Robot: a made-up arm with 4 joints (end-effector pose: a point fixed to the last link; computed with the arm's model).
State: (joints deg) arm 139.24 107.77 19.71 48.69
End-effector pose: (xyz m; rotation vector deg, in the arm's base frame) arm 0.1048 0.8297 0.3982 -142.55 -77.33 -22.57
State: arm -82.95 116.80 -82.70 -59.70
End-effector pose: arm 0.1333 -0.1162 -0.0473 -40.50 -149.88 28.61
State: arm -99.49 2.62 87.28 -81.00
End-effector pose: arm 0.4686 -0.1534 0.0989 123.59 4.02 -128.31
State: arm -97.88 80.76 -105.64 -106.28
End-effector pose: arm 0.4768 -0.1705 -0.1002 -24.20 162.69 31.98
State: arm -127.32 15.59 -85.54 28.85
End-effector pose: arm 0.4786 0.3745 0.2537 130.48 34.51 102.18
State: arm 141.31 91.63 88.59 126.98
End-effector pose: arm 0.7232 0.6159 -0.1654 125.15 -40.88 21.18
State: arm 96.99 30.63 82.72 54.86
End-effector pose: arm 0.5560 0.7621 0.1692 -139.36 -33.51 76.99
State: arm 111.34 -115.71 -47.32 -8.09
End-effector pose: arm 0.1973 -0.2251 -0.1649 -115.40 128.04 46.57
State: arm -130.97 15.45 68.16 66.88
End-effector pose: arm 0.7226 -0.5415 -0.3333 68.59 -65.47 -30.61
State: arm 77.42 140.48 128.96 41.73
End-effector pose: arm 0.4105 0.5977 0.2669 130.82 28.40 39.57
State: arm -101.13 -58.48 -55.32 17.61
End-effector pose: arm 0.5649 0.1719 0.4860 58.65 -19.55 91.88
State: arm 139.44 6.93 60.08 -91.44
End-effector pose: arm 0.4638 0.0775 0.0355 -57.08 -102.42 16.61
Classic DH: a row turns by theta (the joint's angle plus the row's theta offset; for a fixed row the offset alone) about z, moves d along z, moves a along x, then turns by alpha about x. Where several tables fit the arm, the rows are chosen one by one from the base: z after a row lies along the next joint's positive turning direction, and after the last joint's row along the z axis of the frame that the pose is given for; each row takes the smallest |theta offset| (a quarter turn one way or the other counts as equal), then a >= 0, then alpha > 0; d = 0 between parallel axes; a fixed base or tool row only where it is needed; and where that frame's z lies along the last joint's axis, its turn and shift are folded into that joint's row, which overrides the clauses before.
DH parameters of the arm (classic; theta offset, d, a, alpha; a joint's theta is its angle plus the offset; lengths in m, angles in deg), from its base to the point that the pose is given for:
base (fixed): -90 0.15 0 90
joint 1: 0 -0.267 0.059 90
joint 2: -90 -0.163 0.193 -90
joint 3: 0 -0.194 0.285 -90
joint 4: -71.34 0 0.3251 0
tool (fixed): 71.34 -0.007 0 0

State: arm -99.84 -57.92 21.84 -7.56
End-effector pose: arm 0.6482 -0.3352 0.4103 103.63 -58.67 20.43
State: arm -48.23 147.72 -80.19 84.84
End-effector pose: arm 0.1672 0.0271 -0.4659 117.25 -14.37 -71.01
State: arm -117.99 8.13 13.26 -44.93
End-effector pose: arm 0.5818 -0.0715 -0.1173 111.75 46.37 -46.17
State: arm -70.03 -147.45 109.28 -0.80
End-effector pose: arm 0.2679 -0.4702 0.4032 -111.42 75.64 -49.24
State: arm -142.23 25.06 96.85 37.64
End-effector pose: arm 0.3939 -0.3565 -0.4787 66.66 -36.88 -77.75
